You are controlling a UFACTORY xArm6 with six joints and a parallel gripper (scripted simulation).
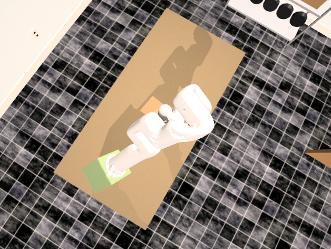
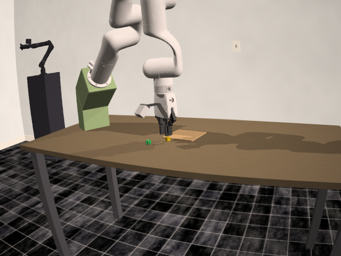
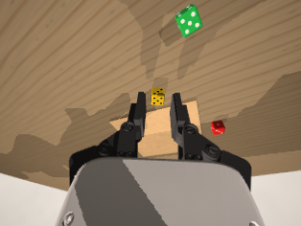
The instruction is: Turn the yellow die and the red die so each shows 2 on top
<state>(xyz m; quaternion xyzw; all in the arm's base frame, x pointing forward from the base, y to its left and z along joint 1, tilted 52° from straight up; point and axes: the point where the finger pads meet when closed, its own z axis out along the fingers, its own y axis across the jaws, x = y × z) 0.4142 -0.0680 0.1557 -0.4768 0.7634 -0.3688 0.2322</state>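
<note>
My hand is 10 mm to the right of the yellow die and 40 mm above it. Also, from my hand: red die: 40 mm behind, 110 mm to the left, 40 mm below; green die: 60 mm behind, 40 mm to the right, 40 mm below; tan mat: 60 mm ahead, 90 mm to the left, 50 mm below.
</note>
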